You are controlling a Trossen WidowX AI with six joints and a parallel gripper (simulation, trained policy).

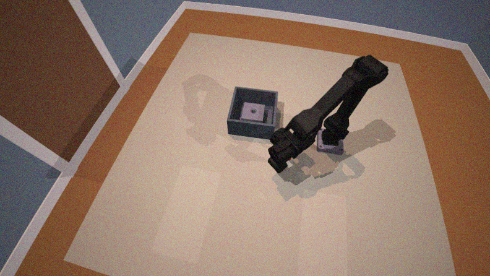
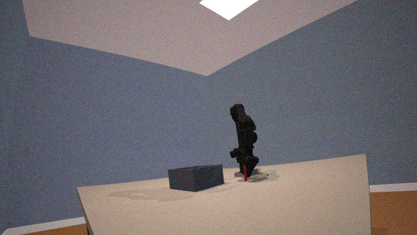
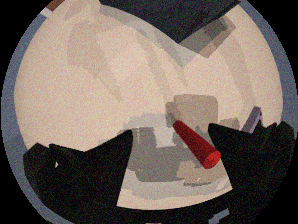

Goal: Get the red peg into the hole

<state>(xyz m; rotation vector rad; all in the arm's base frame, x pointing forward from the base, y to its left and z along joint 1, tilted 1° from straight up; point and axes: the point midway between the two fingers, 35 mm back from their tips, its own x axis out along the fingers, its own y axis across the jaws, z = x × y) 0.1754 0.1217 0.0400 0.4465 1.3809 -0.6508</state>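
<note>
The red peg is 10 mm to the right of my gripper tip, 10 mm behind it and 10 mm above it. From my gripper tip the other things lie so: pale plate 180 mm to the right, 160 mm ahead, 20 mm above; then dark grey box 180 mm to the right, 160 mm ahead.
</note>
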